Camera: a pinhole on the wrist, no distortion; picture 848 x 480 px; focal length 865.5 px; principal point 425.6 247.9 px. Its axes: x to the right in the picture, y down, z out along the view. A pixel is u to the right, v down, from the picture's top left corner.
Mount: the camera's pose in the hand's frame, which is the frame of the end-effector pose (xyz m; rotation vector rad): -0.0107 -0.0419 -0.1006 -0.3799 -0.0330 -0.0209
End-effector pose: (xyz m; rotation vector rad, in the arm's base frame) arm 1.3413 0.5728 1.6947 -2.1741 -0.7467 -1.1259
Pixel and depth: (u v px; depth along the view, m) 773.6 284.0 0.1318
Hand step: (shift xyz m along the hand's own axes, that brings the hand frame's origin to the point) 0.0387 0.0114 0.0216
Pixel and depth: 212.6 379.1 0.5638
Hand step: -0.1630 0.2486 0.3860
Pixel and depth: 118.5 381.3 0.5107
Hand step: -0.2041 0.2233 0.3377
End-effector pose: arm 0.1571 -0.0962 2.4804 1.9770 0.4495 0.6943
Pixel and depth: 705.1 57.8 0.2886
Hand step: 0.0726 0.0050 0.1941
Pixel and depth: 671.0 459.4 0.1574
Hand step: 0.0305 0.0516 0.0329
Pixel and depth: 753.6 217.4 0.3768
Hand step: 0.1210 0.0836 0.2592
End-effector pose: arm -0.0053 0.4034 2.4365 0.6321 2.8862 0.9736
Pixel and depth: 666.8 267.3 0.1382
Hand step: 0.0240 0.0117 0.0279
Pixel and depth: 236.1 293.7 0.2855
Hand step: -0.0808 0.0790 0.1565
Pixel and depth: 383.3 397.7 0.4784
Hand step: -0.0454 0.2128 0.3119
